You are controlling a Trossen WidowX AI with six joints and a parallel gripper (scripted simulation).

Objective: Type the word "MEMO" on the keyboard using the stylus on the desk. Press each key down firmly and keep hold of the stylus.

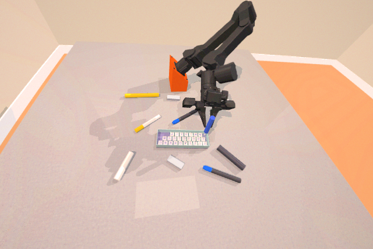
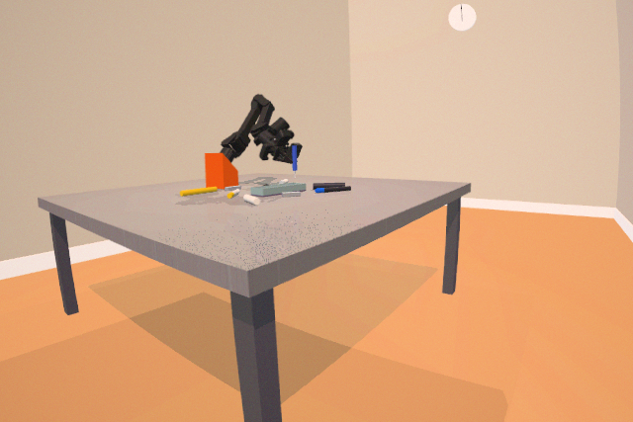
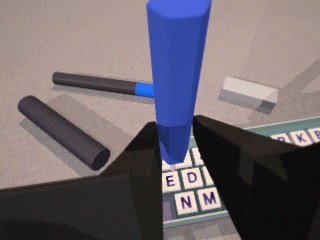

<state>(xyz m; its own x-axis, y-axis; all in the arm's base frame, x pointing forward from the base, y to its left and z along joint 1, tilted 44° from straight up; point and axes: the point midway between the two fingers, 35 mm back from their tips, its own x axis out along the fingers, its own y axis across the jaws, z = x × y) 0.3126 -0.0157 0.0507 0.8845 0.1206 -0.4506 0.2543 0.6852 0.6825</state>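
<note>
Now: gripper tip 130 mm to the left of the grey eraser, 100 mm above it and 60 mm short of it. Round my gripper tip: white-and-yellow pen: 210 mm to the right, 120 mm behind, 100 mm below; then blue stylus: 20 mm below; then dark cylinder: 100 mm ahead, 90 mm below, 80 mm to the left.
</note>
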